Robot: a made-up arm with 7 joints. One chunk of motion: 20 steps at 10 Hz.
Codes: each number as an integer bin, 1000 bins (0 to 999) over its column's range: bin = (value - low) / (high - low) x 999, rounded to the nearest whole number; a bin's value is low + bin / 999 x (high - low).
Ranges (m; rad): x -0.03..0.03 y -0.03..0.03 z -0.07..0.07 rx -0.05..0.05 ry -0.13..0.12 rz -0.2..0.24
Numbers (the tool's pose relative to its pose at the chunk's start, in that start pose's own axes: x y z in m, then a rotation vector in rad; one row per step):
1: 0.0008 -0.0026 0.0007 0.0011 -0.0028 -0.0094
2: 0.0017 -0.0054 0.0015 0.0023 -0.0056 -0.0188
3: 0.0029 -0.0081 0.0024 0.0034 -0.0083 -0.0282
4: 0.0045 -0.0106 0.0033 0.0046 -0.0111 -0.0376
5: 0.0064 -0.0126 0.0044 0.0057 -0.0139 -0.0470
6: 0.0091 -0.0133 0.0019 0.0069 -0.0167 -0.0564
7: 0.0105 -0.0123 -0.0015 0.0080 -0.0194 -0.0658
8: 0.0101 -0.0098 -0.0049 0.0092 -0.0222 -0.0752
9: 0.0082 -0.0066 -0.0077 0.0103 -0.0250 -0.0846
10: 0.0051 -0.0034 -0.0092 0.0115 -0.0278 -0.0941
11: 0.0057 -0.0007 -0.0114 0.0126 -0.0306 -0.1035
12: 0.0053 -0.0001 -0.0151 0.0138 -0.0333 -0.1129
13: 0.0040 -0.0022 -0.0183 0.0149 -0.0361 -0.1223
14: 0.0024 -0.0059 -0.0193 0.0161 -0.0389 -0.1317
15: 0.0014 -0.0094 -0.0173 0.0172 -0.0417 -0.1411
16: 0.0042 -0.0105 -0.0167 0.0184 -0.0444 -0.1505
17: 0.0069 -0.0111 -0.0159 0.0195 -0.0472 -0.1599
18: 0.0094 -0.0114 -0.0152 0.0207 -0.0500 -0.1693
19: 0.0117 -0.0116 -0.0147 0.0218 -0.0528 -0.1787
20: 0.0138 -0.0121 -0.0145 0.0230 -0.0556 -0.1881
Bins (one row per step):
1: 513 456 504 510 508 433
2: 528 410 510 522 497 411
3: 548 365 517 533 486 390
4: 574 323 523 545 475 369
5: 606 290 531 556 464 347
6: 651 278 513 568 453 326
7: 674 295 489 579 442 305
8: 668 336 465 591 431 283
9: 636 390 445 602 420 262
10: 584 443 434 614 408 240
11: 594 488 418 625 397 219
12: 588 498 392 637 386 198
13: 566 463 369 648 375 176
14: 539 401 362 660 364 155
15: 523 343 376 671 353 134
16: 569 325 380 683 342 112
17: 614 315 386 694 331 91
18: 656 310 391 706 320 70
19: 694 306 395 717 308 48
20: 729 298 396 729 297 27

